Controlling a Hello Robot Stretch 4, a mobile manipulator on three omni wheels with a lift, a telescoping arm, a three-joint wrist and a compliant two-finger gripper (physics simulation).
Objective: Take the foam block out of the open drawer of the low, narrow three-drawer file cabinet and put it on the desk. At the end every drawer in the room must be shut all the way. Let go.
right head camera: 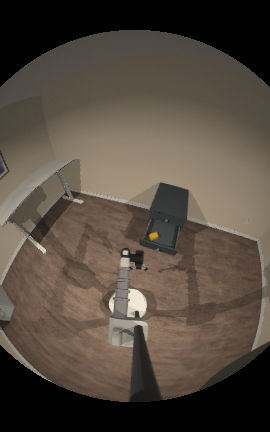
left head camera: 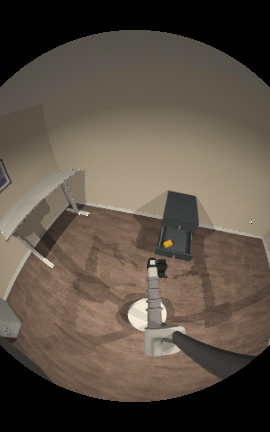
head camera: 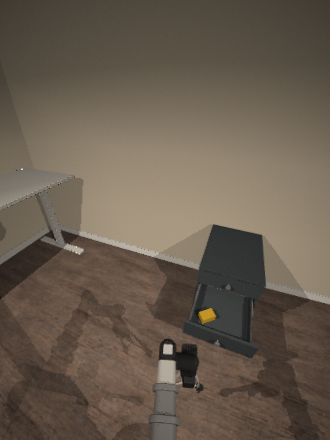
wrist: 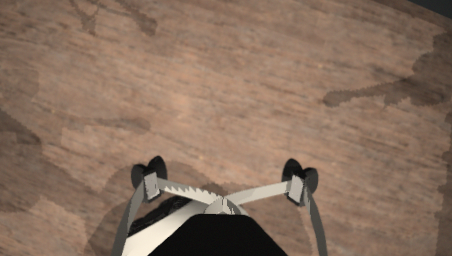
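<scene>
The low dark file cabinet (head camera: 235, 255) (left head camera: 181, 207) (right head camera: 171, 200) stands against the wall. A drawer (head camera: 220, 341) (left head camera: 174, 255) (right head camera: 159, 247) below its top one is pulled out; the top drawer looks shut, and anything lower is hidden. The yellow foam block (head camera: 207, 315) (left head camera: 168, 243) (right head camera: 153, 235) lies in the open drawer, at its left side near the front panel. My gripper (head camera: 190, 383) (wrist: 224, 172) points down over the floor, in front of the drawer and a little to its left. It is open and empty. The desk (head camera: 35, 186) (left head camera: 40, 197) (right head camera: 35, 187) stands at the left.
A light grey cabinet (left head camera: 7, 320) (right head camera: 5, 306) shows partly at the left edge; the state of its drawers cannot be told. The desk's legs have feet on the floor. A dark edge (wrist: 440, 6) shows in the wrist view's upper right corner. The wall runs behind the dark cabinet.
</scene>
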